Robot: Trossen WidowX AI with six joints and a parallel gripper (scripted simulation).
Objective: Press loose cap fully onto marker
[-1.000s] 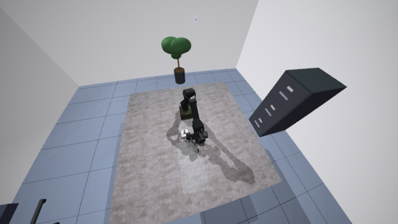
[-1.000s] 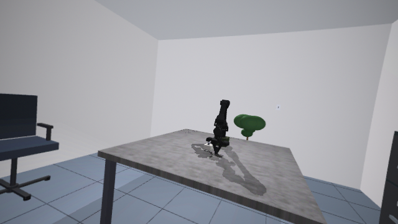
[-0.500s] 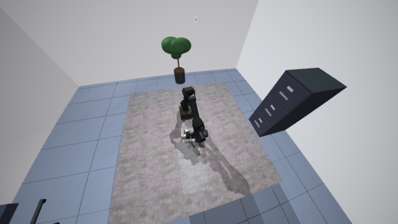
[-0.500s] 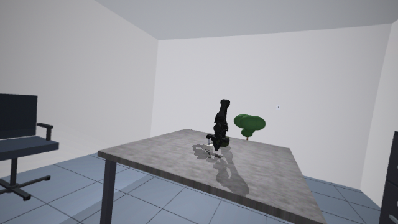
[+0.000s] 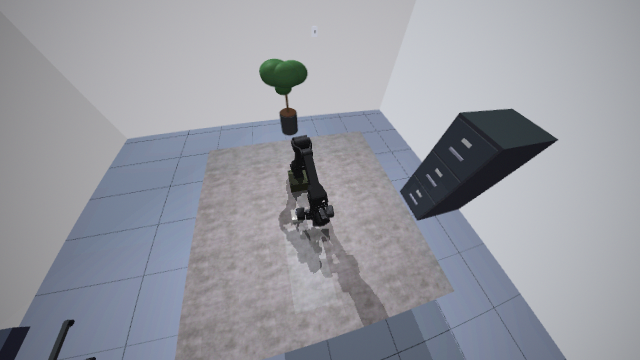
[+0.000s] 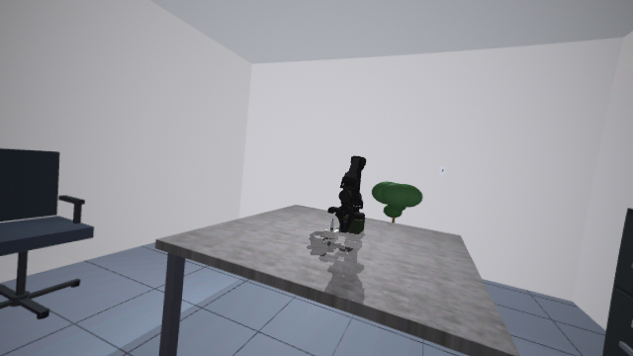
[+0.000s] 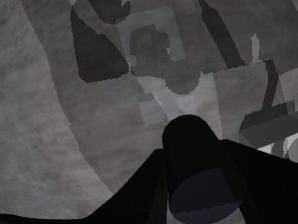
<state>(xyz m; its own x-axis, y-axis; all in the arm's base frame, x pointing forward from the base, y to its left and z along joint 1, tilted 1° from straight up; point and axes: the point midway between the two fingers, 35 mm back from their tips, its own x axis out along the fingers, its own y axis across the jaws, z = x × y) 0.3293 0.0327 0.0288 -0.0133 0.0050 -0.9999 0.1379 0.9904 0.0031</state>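
The white holder block is 90 mm to the right of my gripper tip, 70 mm behind it and 60 mm below it. Also, from my gripper tip: marker cap (10 mm above).
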